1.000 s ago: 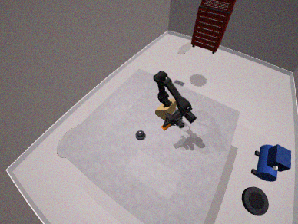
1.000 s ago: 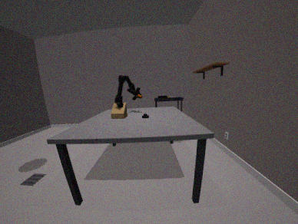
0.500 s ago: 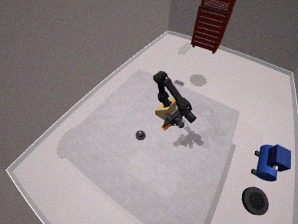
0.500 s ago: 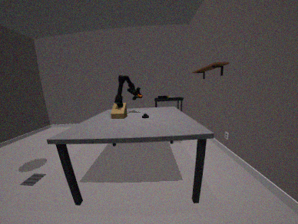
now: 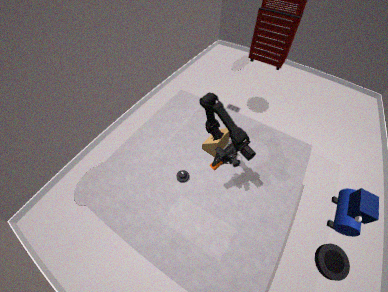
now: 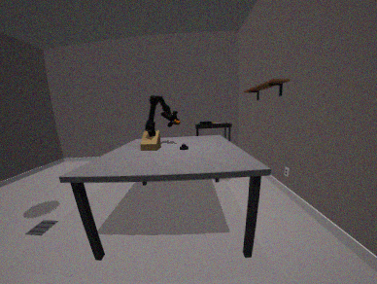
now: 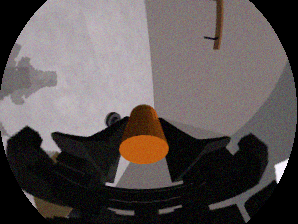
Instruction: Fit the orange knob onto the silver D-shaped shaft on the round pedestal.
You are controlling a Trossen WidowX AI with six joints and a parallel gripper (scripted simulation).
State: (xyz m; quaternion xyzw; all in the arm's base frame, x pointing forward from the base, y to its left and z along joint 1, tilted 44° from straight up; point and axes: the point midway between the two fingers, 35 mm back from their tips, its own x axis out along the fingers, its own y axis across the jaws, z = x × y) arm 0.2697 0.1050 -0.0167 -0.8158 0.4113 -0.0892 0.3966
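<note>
Right now the dark round pedestal is 30 mm ahead of my gripper tip, 190 mm to the right of it and 220 mm below it. Also, from my gripper tip: orange knob (30 mm behind, 10 mm to the left, 20 mm above).
</note>
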